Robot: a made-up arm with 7 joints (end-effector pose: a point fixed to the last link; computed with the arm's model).
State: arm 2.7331 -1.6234 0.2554 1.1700 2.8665 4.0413 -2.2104
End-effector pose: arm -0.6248 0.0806 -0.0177 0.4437 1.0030 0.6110
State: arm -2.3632 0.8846 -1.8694 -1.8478 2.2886 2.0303 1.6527
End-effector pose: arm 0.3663 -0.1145 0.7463 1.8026 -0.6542 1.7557
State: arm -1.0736 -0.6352 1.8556 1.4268 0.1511 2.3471 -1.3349
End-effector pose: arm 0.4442 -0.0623 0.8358 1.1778 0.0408 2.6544
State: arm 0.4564 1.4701 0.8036 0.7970 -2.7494 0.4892 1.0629
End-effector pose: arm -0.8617 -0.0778 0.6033 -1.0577 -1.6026 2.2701
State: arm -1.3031 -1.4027 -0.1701 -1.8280 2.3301 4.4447 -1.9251
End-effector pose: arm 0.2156 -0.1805 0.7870 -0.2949 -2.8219 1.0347
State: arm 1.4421 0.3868 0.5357 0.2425 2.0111 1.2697 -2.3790
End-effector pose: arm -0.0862 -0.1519 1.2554 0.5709 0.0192 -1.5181
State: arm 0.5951 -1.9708 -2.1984 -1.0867 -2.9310 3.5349 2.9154
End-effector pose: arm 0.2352 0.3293 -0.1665 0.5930 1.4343 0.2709
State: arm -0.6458 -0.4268 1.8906 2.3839 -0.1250 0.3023 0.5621
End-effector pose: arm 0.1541 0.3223 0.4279 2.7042 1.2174 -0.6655
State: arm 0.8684 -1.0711 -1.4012 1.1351 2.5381 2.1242 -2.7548
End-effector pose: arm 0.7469 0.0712 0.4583 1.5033 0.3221 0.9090
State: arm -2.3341 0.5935 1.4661 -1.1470 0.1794 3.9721 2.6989
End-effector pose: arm -0.0665 0.5532 0.8787 -0.2645 -2.7606 1.2386
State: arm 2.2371 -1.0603 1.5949 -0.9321 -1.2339 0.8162 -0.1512
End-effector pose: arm 0.1256 0.7744 0.7125 -1.5774 -1.0214 -0.5226
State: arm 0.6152 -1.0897 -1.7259 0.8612 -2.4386 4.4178 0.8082
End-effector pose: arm 0.8083 0.1339 0.7003 -1.6986 -1.5942 0.7138
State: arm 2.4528 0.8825 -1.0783 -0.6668 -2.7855 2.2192 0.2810
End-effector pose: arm 0.3071 -0.5391 0.8664 0.8120 -0.2242 1.7788
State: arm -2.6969 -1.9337 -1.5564 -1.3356 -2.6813 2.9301 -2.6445
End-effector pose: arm -0.2174 -0.4535 0.0531 1.5473 -1.8292 -0.2347
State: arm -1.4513 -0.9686 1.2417 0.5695 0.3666 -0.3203 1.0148
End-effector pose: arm 0.3423 -0.7513 0.7238 -1.4477 1.2083 0.0748
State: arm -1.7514 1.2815 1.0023 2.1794 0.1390 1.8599 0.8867
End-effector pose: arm 0.2906 0.0699 0.6955 1.3292 -0.4583 2.0689
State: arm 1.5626 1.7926 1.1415 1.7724 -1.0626 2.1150 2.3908
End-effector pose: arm -0.3988 -0.4783 0.3938 0.3943 -1.5872 -0.2872
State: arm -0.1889 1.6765 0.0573 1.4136 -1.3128 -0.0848 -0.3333
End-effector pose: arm -0.6612 0.0877 0.8408 1.2739 -1.0734 1.2138
